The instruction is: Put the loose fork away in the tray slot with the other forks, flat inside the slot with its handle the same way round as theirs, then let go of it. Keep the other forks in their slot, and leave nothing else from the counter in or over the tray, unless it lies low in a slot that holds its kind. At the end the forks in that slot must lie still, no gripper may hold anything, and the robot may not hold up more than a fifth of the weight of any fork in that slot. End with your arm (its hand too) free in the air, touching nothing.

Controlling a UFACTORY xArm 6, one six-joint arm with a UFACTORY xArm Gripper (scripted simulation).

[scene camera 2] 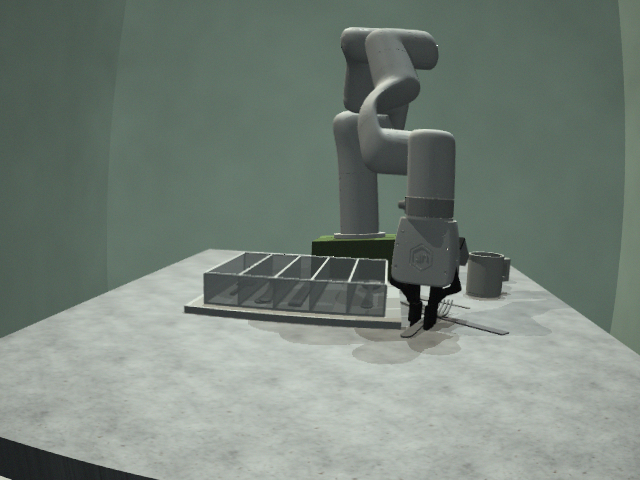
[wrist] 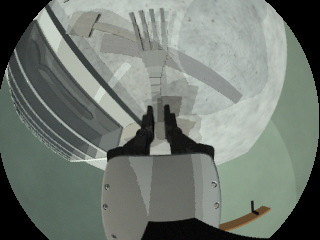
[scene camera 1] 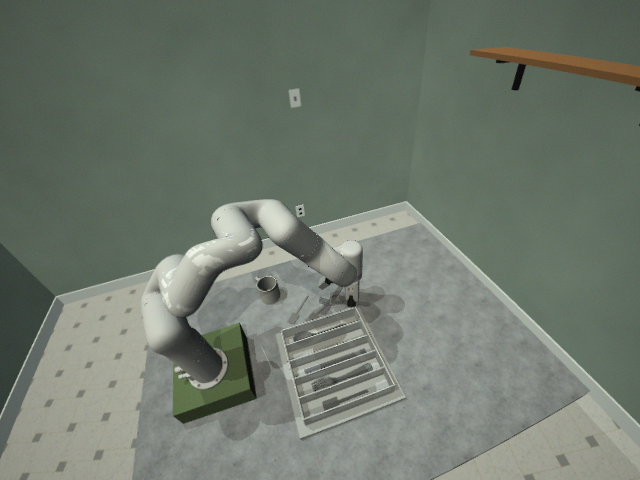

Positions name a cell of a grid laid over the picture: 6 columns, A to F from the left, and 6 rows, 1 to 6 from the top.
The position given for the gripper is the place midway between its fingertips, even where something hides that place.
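Knife (wrist: D2). Gripper (wrist: C3), also (scene camera 2: D5).
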